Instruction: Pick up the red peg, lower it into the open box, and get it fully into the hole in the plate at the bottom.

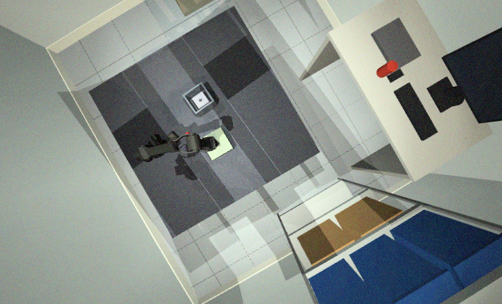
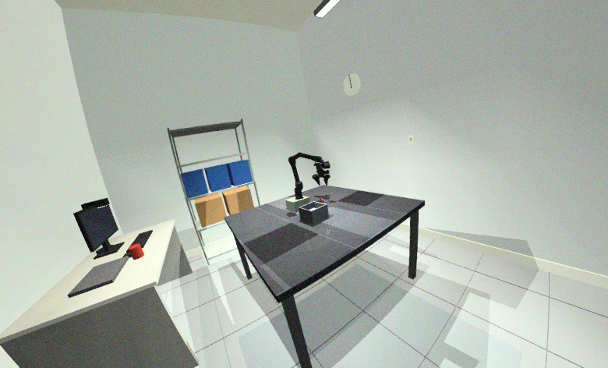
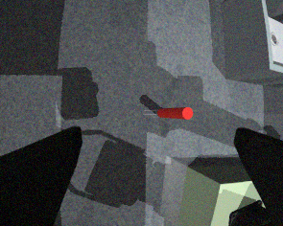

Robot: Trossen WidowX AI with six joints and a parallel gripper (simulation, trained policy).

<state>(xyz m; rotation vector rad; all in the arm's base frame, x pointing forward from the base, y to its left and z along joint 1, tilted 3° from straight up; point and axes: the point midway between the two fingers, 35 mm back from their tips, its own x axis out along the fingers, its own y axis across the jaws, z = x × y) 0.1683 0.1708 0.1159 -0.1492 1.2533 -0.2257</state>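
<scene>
Right now my gripper tip is 7 cm to the left of the red peg and 13 cm above it. The rest, counted from my gripper tip: pale plate 13 cm ahead, 30 cm to the right, 13 cm below; grey box 13 cm ahead, 30 cm to the right, 15 cm below.
</scene>
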